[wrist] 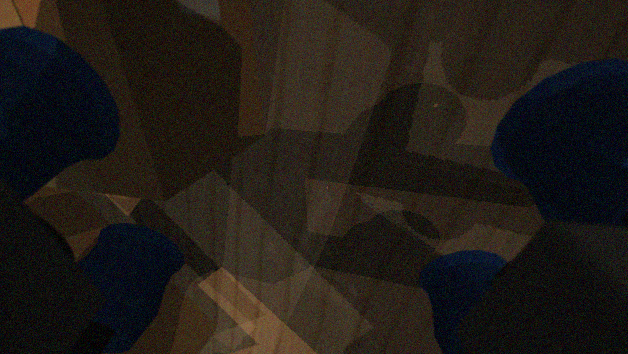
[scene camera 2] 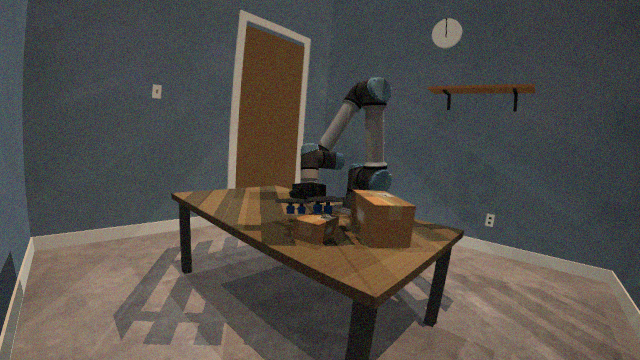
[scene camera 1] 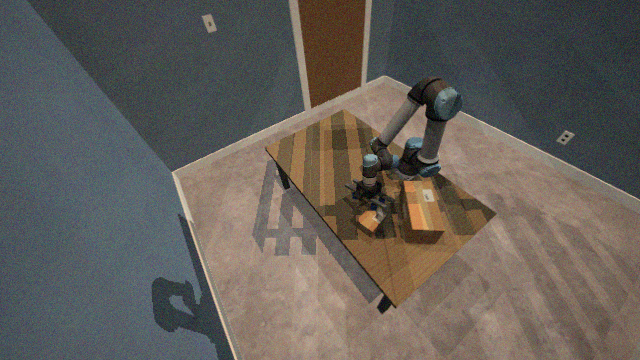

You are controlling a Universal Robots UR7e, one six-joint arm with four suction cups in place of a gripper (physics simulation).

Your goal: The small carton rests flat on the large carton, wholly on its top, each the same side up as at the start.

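Places are measured from the arm's base along level axes (x ahead, y right, z down), in centimetres.
Pixels of known places: hand, tool point: (wrist: 303,205) (scene camera 2: 309,213); arm's base, link origin: (scene camera 1: 408,167).
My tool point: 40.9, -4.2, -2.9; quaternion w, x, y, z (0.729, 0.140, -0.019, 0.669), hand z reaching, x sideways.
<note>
For each thing: its middle in the pictures, then the offset to it from my tool point, as dx, dy, dz. Level surfaces: height alone.
- small carton, body centre: (scene camera 2: 316,226) (scene camera 1: 372,219) +6.5, -10.4, +1.7
- wooden table, surface height: dz +5.3
- large carton, body centre: (scene camera 2: 378,215) (scene camera 1: 418,211) -15.2, -23.6, -2.3
The small carton (scene camera 1: 368,221) (scene camera 2: 313,228) lies flat on the wooden table (scene camera 1: 313,147) (scene camera 2: 353,268), just left of the large carton (scene camera 1: 423,212) (scene camera 2: 386,219), which stands upright with a white label on top. My gripper (scene camera 1: 373,198) (scene camera 2: 308,208) hangs low over the far part of the small carton, its blue suction cups (wrist: 567,140) a small gap above the carton's top. It holds nothing. The wrist view is dark and shadowed, and I cannot tell the carton from the table there.
The arm's base (scene camera 1: 416,168) (scene camera 2: 368,176) stands on the table right behind the large carton. A brown door (scene camera 2: 268,111) is in the back wall and a wall shelf (scene camera 2: 481,89) hangs at the right.
</note>
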